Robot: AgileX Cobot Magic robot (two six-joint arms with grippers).
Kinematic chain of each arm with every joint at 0, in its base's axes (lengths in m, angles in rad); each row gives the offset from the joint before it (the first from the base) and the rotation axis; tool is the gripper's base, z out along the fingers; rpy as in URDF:
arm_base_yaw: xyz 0 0 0.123 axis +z
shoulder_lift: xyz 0 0 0 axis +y
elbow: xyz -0.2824 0 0.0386 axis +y
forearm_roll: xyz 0.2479 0 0.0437 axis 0.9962 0 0.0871
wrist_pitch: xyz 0 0 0 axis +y
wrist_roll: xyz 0.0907 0 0.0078 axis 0.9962 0 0.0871
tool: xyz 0 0 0 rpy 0 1.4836 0
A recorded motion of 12 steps. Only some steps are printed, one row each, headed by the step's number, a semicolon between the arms.
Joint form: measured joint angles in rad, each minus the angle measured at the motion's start. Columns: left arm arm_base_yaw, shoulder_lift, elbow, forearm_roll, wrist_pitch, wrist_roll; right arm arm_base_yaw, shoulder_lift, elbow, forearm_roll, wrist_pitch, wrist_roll.
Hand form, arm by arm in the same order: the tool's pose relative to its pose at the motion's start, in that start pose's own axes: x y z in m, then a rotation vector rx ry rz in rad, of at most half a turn. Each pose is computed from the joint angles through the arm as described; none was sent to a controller.
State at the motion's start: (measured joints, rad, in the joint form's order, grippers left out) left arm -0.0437 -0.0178 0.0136 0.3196 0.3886 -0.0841; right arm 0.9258 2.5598 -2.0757 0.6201 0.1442 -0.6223
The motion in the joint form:
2: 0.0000 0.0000 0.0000 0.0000 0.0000 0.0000; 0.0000 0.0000 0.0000 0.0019 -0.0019 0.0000
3: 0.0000 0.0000 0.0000 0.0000 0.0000 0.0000; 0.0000 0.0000 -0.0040 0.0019 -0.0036 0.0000
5: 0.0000 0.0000 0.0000 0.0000 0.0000 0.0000; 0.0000 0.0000 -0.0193 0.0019 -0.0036 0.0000
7: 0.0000 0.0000 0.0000 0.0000 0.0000 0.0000; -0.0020 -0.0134 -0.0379 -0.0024 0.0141 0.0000
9: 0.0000 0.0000 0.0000 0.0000 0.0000 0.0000; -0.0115 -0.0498 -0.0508 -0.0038 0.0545 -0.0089
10: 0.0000 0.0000 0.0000 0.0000 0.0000 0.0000; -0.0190 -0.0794 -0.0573 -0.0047 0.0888 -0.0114
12: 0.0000 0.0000 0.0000 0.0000 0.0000 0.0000; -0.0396 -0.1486 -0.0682 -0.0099 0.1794 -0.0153
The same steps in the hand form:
2: 0.0000 0.0000 0.0000 0.0000 0.0000 0.0000; -0.0002 -0.0001 0.0000 0.0009 -0.0017 0.0019
3: 0.0000 0.0000 0.0000 0.0000 0.0000 0.0000; -0.0016 -0.0002 -0.0002 0.0019 -0.0071 0.0016
5: 0.0000 0.0000 0.0000 0.0000 0.0000 0.0000; -0.0068 -0.0001 -0.0011 0.0020 -0.0223 0.0003
7: 0.0000 0.0000 0.0000 0.0000 0.0000 0.0000; -0.0183 -0.0001 -0.0062 -0.0057 -0.0395 -0.0059
9: 0.0000 0.0000 0.0000 0.0000 0.0000 0.0000; -0.0374 -0.0026 -0.0188 -0.0197 -0.0559 -0.0172
10: 0.0000 0.0000 0.0000 0.0000 0.0000 0.0000; -0.0510 -0.0043 -0.0293 -0.0320 -0.0641 -0.0221
12: 0.0000 0.0000 0.0000 0.0000 0.0000 0.0000; -0.0794 -0.0095 -0.0553 -0.0624 -0.0699 -0.0357

